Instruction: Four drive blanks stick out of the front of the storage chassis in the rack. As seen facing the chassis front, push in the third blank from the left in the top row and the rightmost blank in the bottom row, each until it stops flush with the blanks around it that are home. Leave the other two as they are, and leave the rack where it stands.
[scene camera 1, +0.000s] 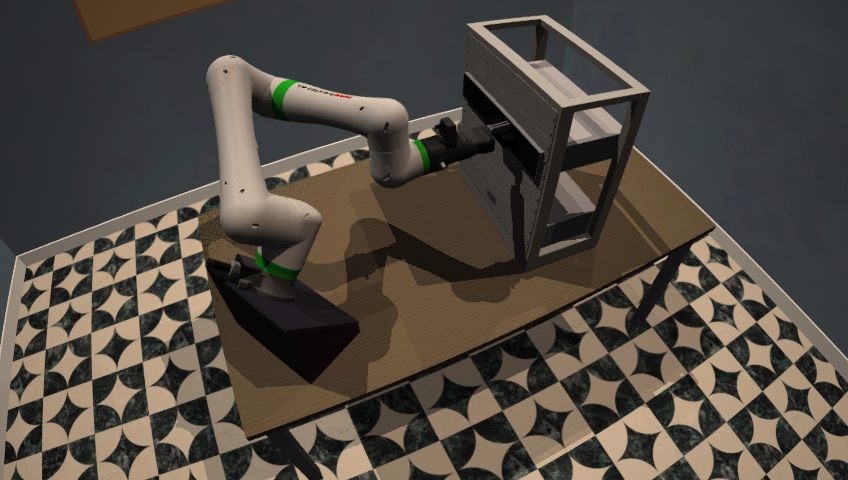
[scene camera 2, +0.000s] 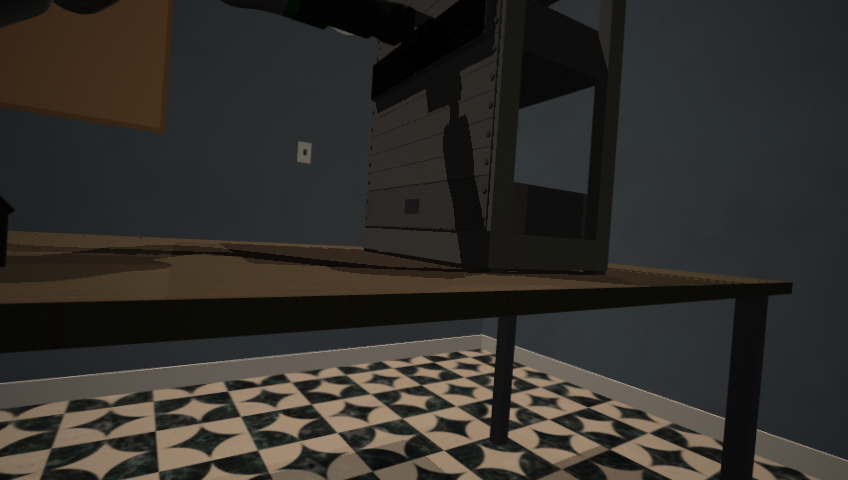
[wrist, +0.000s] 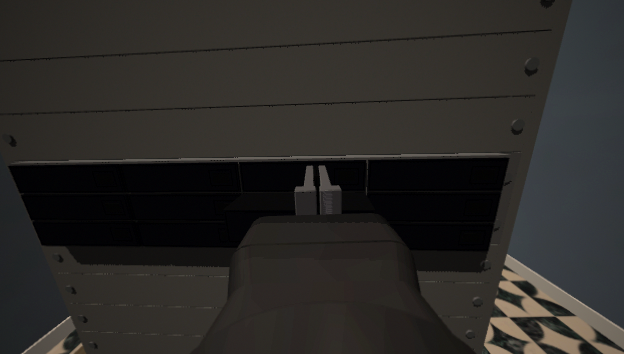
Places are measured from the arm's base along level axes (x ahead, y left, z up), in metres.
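Pixels of known places: gripper, between the fingertips: (scene camera 1: 508, 125) (scene camera 2: 434, 26) (wrist: 316, 178); arm's base, origin of its link: (scene camera 1: 267, 288).
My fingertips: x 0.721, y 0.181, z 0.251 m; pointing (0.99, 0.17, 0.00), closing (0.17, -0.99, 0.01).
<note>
Ahead of a thing's pixels: the offset from my fingertips to its top centre. "*": to the spot under its first point. Level surfaces: height alone.
The dark storage chassis (scene camera 1: 529, 157) (scene camera 2: 386, 76) sits across the front of the rack (scene camera 1: 546, 193) (scene camera 2: 504, 154). My gripper (scene camera 1: 507, 125) (wrist: 316, 178) is shut and empty. In the wrist view its tips are in front of the third blank from the left in the top row {* dy +0.040, dx -0.004, dz +0.002 m} (wrist: 270, 176), whose face looks about level with its neighbours; contact is unclear. A blank in the middle row {* dy +0.041, dx -0.026, dz -0.014 m} (wrist: 260, 202) sticks out below the fingers, partly hidden by the gripper body. The rightmost bottom blank {dy -0.090, dx +0.071, dz -0.042 m} (wrist: 435, 236) shows at lower right; its depth is hard to tell. Other blanks are too dark to judge.
Pale filler panels (wrist: 280, 75) (scene camera 2: 410, 160) lie above and below the chassis, with bolts along their edges. The rack stands on the wooden table {dz -0.447 m} (scene camera 1: 333, 190) (scene camera 2: 196, 285). The arm base sits on a dark wedge block (scene camera 1: 321, 339) at the other end.
</note>
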